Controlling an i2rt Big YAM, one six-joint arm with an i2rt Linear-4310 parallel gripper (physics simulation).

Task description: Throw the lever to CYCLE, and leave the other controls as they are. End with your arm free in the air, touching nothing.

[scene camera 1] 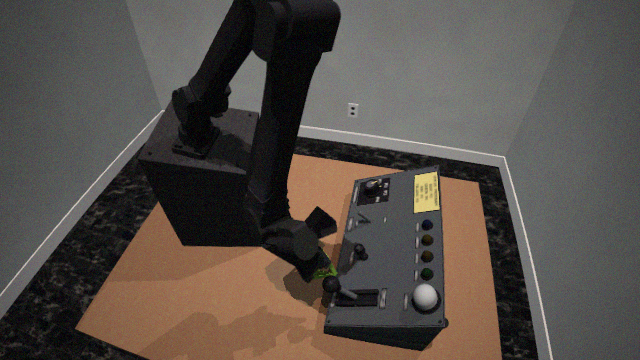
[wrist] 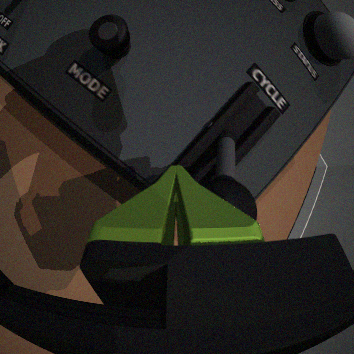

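Observation:
Scene camera 1 shows the gripper (scene camera 1: pixel 335 275). The wrist view shows the gripper (wrist: pixel 175 174) as well, together with a lever (wrist: pixel 224 185).

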